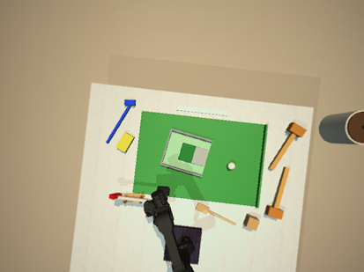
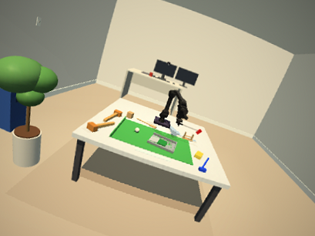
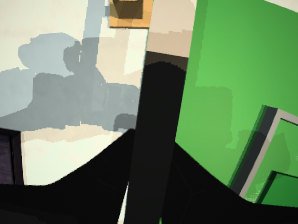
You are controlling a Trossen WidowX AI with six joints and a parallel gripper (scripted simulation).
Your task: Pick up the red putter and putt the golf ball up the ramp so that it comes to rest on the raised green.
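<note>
The red putter is 10 mm behind my gripper tip, 110 mm to the left of it and 20 mm above it. Also, from my gripper tip: white golf ball 230 mm ahead, 370 mm to the right, 100 mm below; then yellow block 270 mm ahead, 250 mm to the left, 110 mm below; then small wooden bench 40 mm behind, 150 mm to the left, 90 mm below.
</note>
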